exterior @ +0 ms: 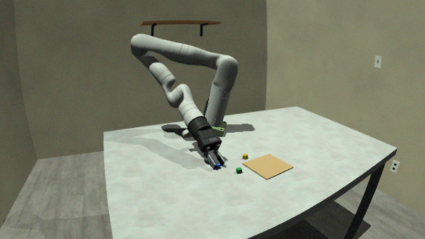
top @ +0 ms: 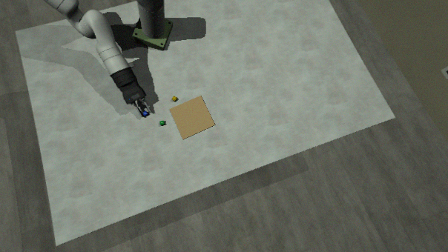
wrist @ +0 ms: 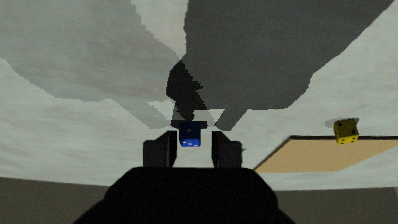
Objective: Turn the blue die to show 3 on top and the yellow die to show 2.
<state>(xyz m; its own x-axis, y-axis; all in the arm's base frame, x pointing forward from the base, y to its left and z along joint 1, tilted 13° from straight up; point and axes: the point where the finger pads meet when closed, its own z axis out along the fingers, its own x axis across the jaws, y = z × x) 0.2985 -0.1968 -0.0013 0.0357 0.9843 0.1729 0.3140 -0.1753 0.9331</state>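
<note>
Now: the blue die 10 mm ahead of my hand and 10 mm below it. Also, from my hand: yellow die: 10 mm ahead, 130 mm to the left, 10 mm below; then tan mat: 110 mm ahead, 150 mm to the left, 20 mm below; then green die: 80 mm ahead, 40 mm to the left, 10 mm below.
</note>
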